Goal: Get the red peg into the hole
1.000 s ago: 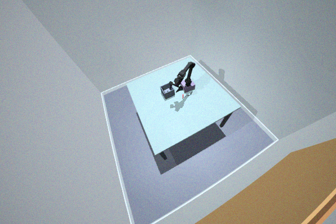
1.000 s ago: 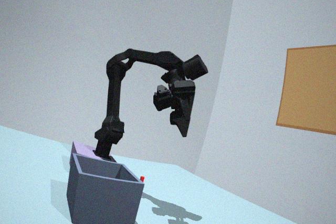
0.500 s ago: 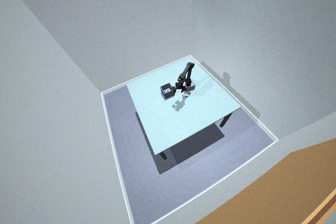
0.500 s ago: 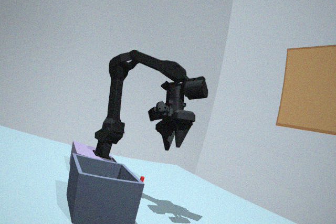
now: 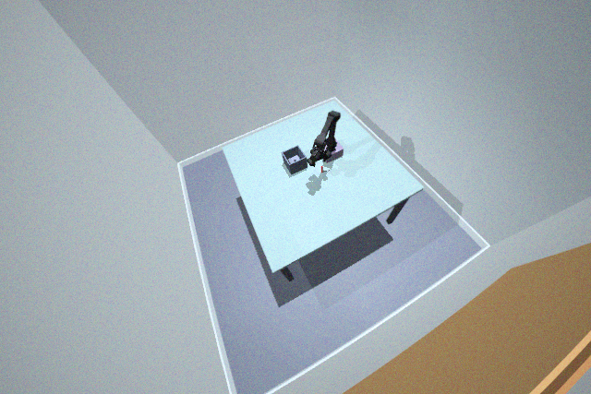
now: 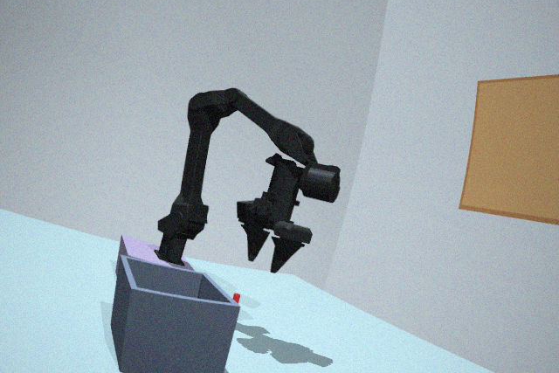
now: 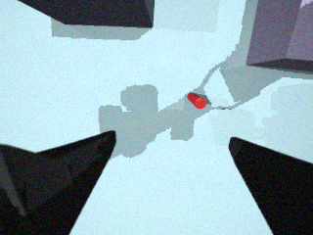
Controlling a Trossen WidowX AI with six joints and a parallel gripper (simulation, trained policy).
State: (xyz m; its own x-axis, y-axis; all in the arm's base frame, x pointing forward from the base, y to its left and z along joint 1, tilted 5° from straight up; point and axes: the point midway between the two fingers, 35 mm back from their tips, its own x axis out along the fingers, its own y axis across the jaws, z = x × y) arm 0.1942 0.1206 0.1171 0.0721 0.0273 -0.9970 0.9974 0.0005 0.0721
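My gripper tip is 40 mm past the red peg, 20 mm to the left of it and 120 mm above it. From my gripper tip the other things lie so: pale plate: 110 mm ahead, 210 mm to the right, 110 mm below.
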